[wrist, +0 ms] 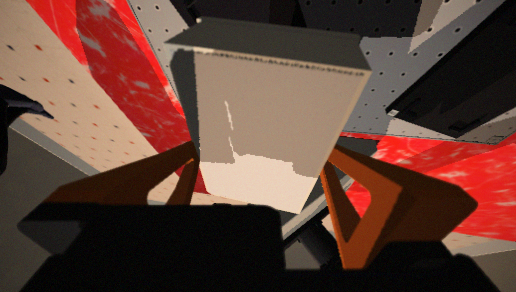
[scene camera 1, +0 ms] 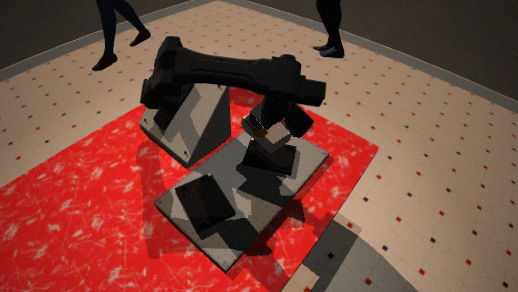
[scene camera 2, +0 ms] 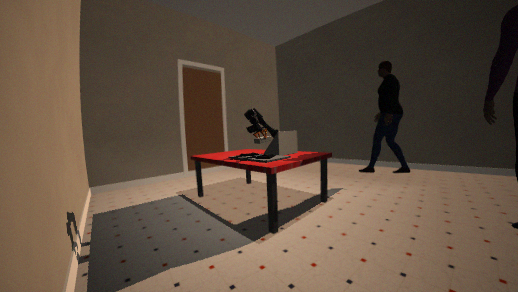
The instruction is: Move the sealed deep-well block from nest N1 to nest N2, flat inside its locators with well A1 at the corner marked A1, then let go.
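Frame: origin at the arm's base, x ahead, y left, z up, level; millimetres.
Where they show: gripper, fingertip midpoint: (wrist: 258,146) (scene camera 1: 265,126) (scene camera 2: 262,139); arm's base, origin of the base link: (wrist: 305,225) (scene camera 1: 173,102) (scene camera 2: 281,141).
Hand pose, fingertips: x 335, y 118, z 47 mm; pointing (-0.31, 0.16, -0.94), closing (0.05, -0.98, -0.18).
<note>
Things, the pixels of their top centre, and the offset from my fingertips. Level surfaces: height alone.
- far dark nest, middle of its top: (wrist: 252,47) (scene camera 1: 270,153) dx -1, dy +33, dz -142 mm
- grey perforated plate, middle of its top: (wrist: 348,42) (scene camera 1: 248,175) (scene camera 2: 257,156) dx +12, dy -74, dz -159 mm
- red table, its level: dz -172 mm
The pale, box-shaped deep-well block (scene camera 1: 278,134) (scene camera 2: 261,141) (wrist: 270,110) is held in the air between the orange fingers of my gripper (wrist: 258,146), which is shut on its two sides. In scene camera 1 it hangs above the far dark nest (scene camera 1: 284,163), apart from it, and partly hides it. Its well A1 cannot be made out. The other dark nest (scene camera 1: 205,204) lies nearer that camera, with no block in it. A dark nest (wrist: 465,75) with a small white corner label shows at the right in the wrist view. The nest names are not readable.
Both nests sit on a grey perforated plate (scene camera 1: 227,257) (wrist: 375,95) on the red table (scene camera 1: 90,215) (scene camera 2: 225,156). The arm's wedge-shaped base (scene camera 1: 212,120) (scene camera 2: 288,142) stands beside the plate. A person (scene camera 2: 389,100) is on the floor beyond the table, and another is partly visible at the right edge.
</note>
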